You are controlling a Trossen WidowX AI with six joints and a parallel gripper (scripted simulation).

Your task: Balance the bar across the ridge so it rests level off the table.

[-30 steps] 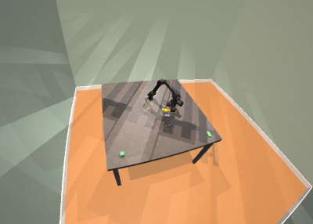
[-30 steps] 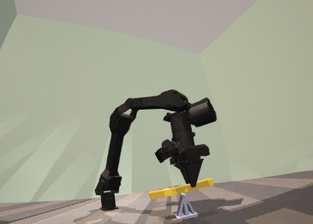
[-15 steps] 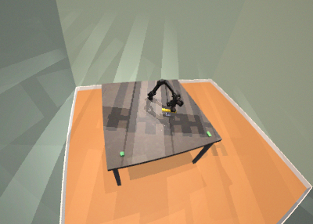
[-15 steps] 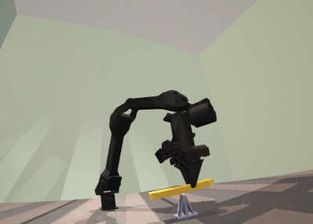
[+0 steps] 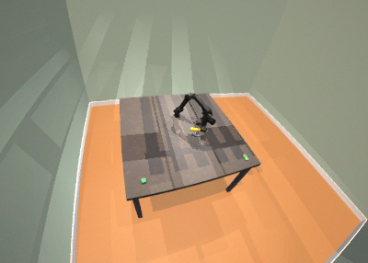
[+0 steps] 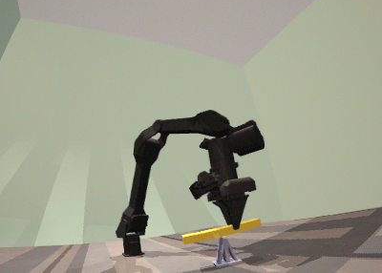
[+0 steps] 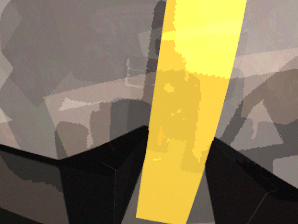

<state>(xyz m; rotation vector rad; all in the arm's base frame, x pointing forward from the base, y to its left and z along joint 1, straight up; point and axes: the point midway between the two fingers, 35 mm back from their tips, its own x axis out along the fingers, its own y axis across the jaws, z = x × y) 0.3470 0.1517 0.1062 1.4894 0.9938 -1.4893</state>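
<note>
Now: the yellow bar 2 cm to the right of my gripper tip and 1 cm behind it. Also, from my gripper tip: small grey ridge stand 4 cm below, 2 cm to the right, 1 cm behind.
</note>
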